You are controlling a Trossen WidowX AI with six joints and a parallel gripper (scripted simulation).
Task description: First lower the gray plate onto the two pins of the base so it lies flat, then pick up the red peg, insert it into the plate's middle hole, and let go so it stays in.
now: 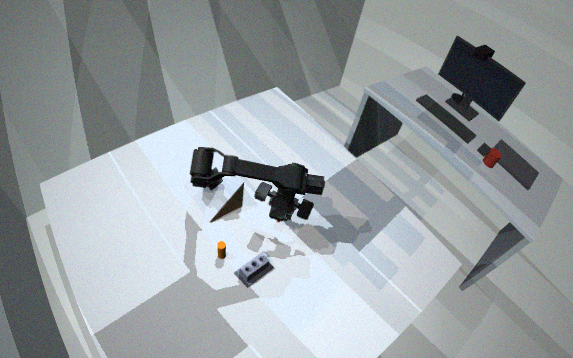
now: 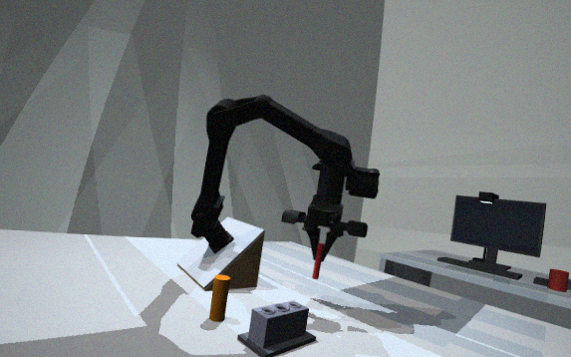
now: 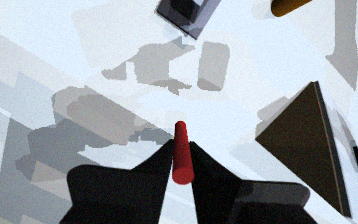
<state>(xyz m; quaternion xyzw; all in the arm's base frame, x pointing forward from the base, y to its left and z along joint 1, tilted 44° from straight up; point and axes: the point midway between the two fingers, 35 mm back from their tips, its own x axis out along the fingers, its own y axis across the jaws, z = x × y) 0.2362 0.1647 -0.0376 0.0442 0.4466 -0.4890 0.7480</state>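
Right now my gripper tip is 110 mm short of the gray plate, 150 mm to the left of it and 70 mm above it. Round my gripper tip: orange cylinder 10 mm ahead, 220 mm to the right, 70 mm below; then red peg right at my gripper tip.
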